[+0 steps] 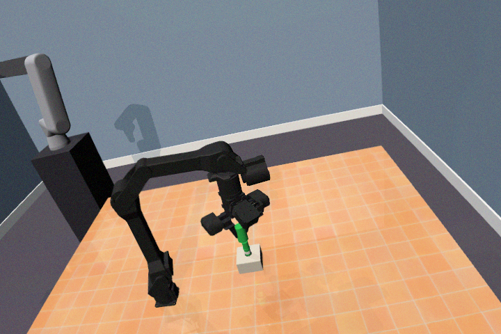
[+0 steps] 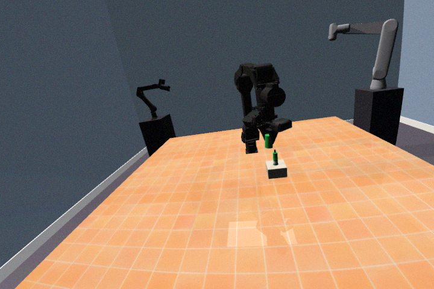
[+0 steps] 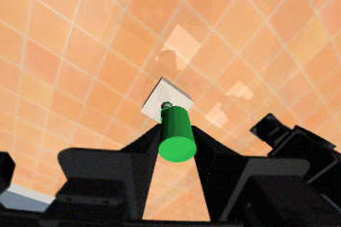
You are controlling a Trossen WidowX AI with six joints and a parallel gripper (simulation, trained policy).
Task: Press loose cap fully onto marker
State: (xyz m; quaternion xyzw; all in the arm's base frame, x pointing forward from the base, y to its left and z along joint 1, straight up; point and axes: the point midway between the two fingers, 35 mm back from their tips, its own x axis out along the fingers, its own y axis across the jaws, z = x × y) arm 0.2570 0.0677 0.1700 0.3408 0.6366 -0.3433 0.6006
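My gripper tip is now 2 cm to the right of the holder block and 12 cm above it. The rest, counted from my gripper tip: green cap: 1 cm above.
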